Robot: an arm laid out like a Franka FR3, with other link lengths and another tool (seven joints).
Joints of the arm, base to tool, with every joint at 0 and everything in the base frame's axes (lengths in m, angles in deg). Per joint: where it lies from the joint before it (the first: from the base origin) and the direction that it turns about. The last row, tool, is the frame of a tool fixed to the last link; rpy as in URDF.
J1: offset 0.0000 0.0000 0.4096 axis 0 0 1
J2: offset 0.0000 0.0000 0.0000 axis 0 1 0
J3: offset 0.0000 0.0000 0.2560 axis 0 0 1
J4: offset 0.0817 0.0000 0.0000 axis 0 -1 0
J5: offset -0.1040 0.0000 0.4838 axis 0 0 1
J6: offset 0.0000 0.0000 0.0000 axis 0 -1 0
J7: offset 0.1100 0.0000 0.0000 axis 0 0 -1
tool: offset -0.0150 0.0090 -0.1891 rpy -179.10 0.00 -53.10
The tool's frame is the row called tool.
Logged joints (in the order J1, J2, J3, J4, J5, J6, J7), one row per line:
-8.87 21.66 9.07 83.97 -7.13 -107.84 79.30
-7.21 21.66 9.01 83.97 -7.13 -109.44 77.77
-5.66 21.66 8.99 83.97 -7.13 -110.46 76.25
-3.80 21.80 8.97 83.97 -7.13 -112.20 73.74
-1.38 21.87 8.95 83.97 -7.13 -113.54 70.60
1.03 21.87 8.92 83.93 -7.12 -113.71 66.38
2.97 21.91 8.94 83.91 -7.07 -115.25 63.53
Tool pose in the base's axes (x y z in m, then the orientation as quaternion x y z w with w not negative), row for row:
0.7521 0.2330 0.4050 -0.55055 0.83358 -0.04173 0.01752
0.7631 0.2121 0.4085 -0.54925 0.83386 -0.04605 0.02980
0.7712 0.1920 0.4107 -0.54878 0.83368 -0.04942 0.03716
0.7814 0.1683 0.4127 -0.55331 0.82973 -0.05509 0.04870
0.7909 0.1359 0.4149 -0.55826 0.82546 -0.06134 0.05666
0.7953 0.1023 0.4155 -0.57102 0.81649 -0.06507 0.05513
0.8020 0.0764 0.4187 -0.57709 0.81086 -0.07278 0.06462
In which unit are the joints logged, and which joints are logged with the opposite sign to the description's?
The joints are logged in degrees. Opposite sign: J1, J4, J6.
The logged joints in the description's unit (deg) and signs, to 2 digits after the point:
8.87 21.66 9.07 -83.97 -7.13 107.84 79.30
7.21 21.66 9.01 -83.97 -7.13 109.44 77.77
5.66 21.66 8.99 -83.97 -7.13 110.46 76.25
3.80 21.80 8.97 -83.97 -7.13 112.20 73.74
1.38 21.87 8.95 -83.97 -7.13 113.54 70.60
-1.03 21.87 8.92 -83.93 -7.12 113.71 66.38
-2.97 21.91 8.94 -83.91 -7.07 115.25 63.53

